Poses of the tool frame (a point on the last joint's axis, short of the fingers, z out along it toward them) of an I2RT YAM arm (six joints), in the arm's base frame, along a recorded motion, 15 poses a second.
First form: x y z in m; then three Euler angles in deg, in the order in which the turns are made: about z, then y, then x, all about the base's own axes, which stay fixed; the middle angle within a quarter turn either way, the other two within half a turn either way.
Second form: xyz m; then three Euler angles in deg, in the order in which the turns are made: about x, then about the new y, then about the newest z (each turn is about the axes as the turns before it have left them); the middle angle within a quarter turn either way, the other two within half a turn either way. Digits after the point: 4 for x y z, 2 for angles.
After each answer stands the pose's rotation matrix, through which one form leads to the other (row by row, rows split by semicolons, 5 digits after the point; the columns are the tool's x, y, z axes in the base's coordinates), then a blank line. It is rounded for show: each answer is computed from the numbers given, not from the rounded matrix.
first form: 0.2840 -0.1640 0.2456 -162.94 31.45 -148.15
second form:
0.2840 -0.1640 0.2456 -148.15 31.45 -162.94
-0.81556 0.25028 0.52175; 0.51241 0.73128 0.45018; -0.26888 0.63450 -0.72465

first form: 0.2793 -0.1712 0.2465 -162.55 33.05 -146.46
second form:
0.2793 -0.1712 0.2465 -146.46 33.05 -162.55
-0.79962 0.25135 0.54537; 0.53740 0.70478 0.46312; -0.26796 0.66340 -0.69864

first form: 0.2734 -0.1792 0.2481 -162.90 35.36 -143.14
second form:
0.2734 -0.1792 0.2481 -143.14 35.36 -162.90
-0.77948 0.23980 0.57871; 0.56706 0.66266 0.48921; -0.26618 0.70949 -0.65251

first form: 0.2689 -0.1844 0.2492 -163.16 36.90 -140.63
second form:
0.2689 -0.1844 0.2492 -140.63 36.90 -163.16
-0.76539 0.23167 0.60042; 0.58849 0.62958 0.50726; -0.26050 0.74159 -0.61821

